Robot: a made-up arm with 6 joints.
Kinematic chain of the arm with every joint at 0, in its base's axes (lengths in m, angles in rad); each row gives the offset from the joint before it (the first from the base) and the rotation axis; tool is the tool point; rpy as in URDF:
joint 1: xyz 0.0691 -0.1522 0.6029 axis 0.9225 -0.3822 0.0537
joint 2: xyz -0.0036 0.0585 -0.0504 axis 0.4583 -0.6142 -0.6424
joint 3: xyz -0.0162 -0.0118 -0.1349 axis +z
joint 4: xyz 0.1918 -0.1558 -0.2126 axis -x
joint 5: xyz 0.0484 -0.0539 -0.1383 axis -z
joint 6: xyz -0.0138 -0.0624 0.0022 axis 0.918 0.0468 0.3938
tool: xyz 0.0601 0.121 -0.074 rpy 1.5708 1.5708 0
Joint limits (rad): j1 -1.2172..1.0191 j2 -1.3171..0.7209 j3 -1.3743..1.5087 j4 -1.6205..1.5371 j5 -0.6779..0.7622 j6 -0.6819..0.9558
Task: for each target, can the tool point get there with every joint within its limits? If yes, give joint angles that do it. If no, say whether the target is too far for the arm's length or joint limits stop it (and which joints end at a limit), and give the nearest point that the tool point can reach.
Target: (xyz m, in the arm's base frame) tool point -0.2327 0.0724 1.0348
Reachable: no: joint limits stop it (at a limit: joint 1, joint 3, joint 4, joint 5, joint 6) | nearest point -0.1026 -0.3280 1.0652 | short by 0.422 m
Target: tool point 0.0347 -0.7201 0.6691
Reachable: yes | joints -1.0083 -0.5726 -0.6741 0.8035 0.4258 0.6977
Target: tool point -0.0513 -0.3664 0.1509
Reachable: yes | joints -0.5855 -0.7780 0.3206 -1.2047 -0.0336 0.2665
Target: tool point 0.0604 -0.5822 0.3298
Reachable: yes | joints -0.8895 -0.0689 -0.3714 -0.6028 -0.3987 0.7097
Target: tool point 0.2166 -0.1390 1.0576
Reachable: no: joint limits stop it (at a limit: joint 1, joint 3, joint 4, joint 5, joint 6) | nearest point 0.2395 -0.2295 1.0646 | short by 0.094 m
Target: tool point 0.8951 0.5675 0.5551
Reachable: no: too far | nearest point 0.6329 0.3625 0.5682 | short by 0.333 m
